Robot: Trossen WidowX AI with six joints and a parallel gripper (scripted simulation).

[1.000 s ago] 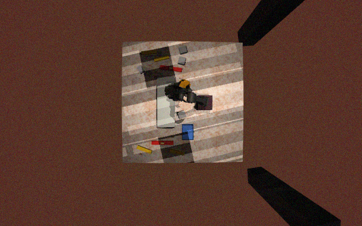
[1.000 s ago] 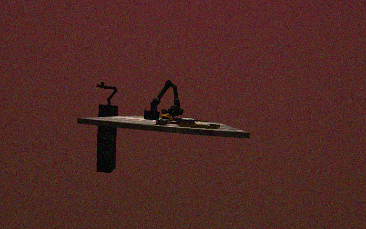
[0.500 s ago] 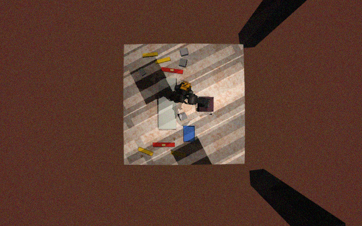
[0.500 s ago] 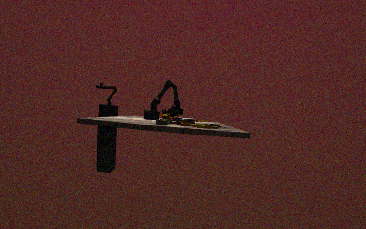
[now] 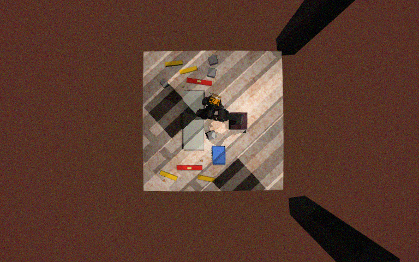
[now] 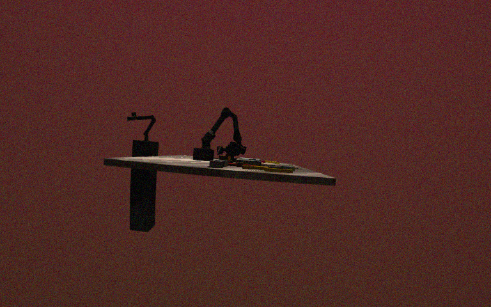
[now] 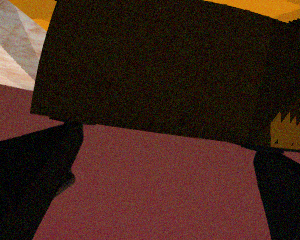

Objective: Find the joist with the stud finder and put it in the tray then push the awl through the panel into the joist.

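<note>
Right now the stud finder is 30 mm ahead of my gripper tip, 20 mm to the left of it and 20 mm below it. Round my gripper tip: blue tray (20 mm ahead, 510 mm to the left, 50 mm below); then awl (10 mm ahead, 40 mm to the right, 60 mm below).
</note>
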